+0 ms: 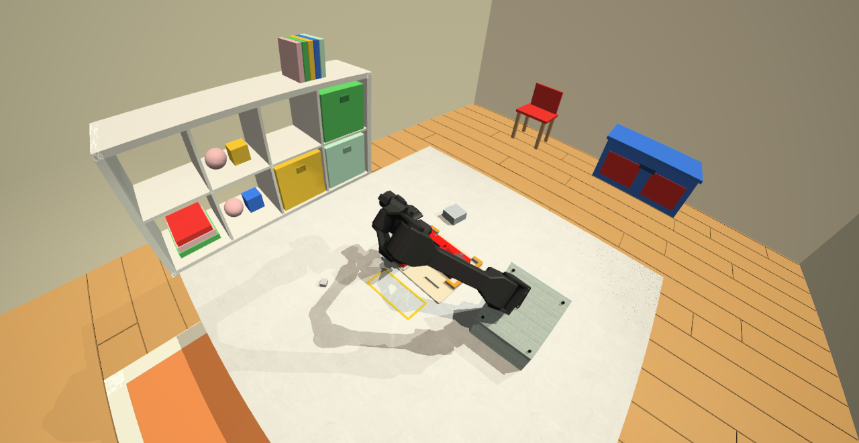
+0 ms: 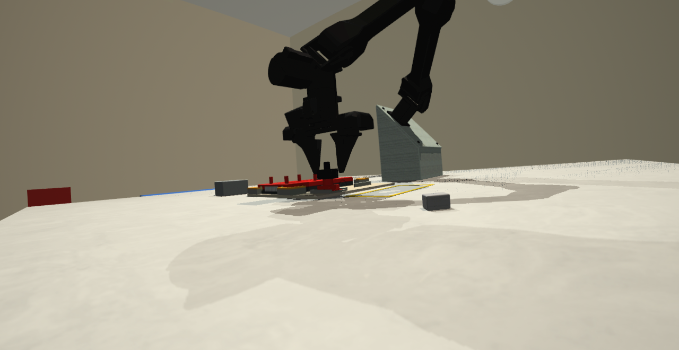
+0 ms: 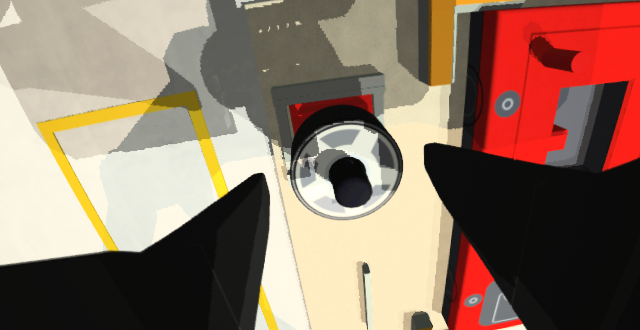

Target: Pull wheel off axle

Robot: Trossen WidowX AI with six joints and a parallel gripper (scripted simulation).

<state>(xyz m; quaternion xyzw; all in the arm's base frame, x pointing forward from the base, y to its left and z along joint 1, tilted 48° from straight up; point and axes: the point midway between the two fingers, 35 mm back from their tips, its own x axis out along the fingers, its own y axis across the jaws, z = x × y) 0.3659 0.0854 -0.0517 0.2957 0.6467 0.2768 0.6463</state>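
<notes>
Right now the wheel is right at my gripper tip.
</notes>
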